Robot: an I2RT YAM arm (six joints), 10 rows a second.
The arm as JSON. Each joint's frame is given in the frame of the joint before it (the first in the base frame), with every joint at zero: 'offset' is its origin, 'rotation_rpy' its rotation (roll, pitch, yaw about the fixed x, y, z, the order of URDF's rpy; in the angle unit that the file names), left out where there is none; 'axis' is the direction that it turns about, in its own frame. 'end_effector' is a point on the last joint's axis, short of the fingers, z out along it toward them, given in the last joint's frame.
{
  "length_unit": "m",
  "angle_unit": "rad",
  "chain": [
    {
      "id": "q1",
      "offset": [
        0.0,
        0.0,
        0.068
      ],
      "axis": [
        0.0,
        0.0,
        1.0
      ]
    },
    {
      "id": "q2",
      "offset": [
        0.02,
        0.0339,
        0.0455
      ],
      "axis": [
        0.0,
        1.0,
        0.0
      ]
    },
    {
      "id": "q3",
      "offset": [
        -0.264,
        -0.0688,
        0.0
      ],
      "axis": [
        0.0,
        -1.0,
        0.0
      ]
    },
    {
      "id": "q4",
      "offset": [
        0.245,
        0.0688,
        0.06
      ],
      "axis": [
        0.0,
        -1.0,
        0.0
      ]
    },
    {
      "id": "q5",
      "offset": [
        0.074,
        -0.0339,
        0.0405
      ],
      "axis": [
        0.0,
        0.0,
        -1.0
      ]
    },
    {
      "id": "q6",
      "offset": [
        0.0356,
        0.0,
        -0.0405
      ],
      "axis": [
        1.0,
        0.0,
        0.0
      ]
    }
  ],
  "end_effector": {
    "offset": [
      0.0,
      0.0,
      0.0
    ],
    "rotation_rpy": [
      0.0,
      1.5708,
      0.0
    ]
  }
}
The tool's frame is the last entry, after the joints.
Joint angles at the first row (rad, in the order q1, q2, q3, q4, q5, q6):
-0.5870, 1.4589, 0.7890, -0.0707, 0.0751, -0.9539
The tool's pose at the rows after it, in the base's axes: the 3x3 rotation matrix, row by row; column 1 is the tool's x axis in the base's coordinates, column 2 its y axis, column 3 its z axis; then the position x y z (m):
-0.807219 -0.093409 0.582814; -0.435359 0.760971 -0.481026; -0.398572 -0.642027 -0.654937; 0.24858 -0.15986 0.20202
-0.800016 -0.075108 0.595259; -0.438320 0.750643 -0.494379; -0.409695 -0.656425 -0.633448; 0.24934 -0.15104 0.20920
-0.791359 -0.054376 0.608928; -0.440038 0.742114 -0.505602; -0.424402 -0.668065 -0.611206; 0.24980 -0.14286 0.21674
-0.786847 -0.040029 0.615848; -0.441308 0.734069 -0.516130; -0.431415 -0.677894 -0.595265; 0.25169 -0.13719 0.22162
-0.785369 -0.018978 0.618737; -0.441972 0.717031 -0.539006; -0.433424 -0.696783 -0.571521; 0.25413 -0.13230 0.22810
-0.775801 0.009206 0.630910; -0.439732 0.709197 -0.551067; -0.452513 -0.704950 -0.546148; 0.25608 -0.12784 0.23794
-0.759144 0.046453 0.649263; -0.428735 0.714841 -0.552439; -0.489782 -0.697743 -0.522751; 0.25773 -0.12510 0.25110
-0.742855 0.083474 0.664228; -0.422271 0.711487 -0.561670; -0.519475 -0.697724 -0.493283; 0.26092 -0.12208 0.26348
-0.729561 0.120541 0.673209; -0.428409 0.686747 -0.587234; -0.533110 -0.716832 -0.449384; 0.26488 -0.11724 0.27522
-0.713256 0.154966 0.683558; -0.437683 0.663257 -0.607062; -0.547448 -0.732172 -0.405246; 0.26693 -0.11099 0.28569
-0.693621 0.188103 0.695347; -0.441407 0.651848 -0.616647; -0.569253 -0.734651 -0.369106; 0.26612 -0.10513 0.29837
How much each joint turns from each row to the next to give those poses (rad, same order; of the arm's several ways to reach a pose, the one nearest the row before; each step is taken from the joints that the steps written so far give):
0.0273, -0.0331, -0.0140, 0.0032, 0.0233, 0.0243
0.0305, -0.0323, -0.0051, -0.0015, 0.0282, 0.0211
0.0284, -0.0313, -0.0022, -0.0031, 0.0251, 0.0220
0.0236, -0.0141, 0.0031, 0.0000, 0.0248, 0.0150
0.0237, -0.0126, 0.0081, 0.0038, 0.0386, 0.0100
0.0197, -0.0175, 0.0171, -0.0063, 0.0219, 0.0195
0.0115, -0.0177, 0.0306, -0.0200, 0.0031, 0.0339
0.0160, -0.0093, 0.0309, -0.0070, 0.0161, 0.0264
0.0259, -0.0074, 0.0240, 0.0140, 0.0436, 0.0065
0.0274, -0.0138, 0.0141, 0.0175, 0.0400, 0.0038
0.0211, -0.0223, 0.0201, -0.0042, 0.0247, 0.0119

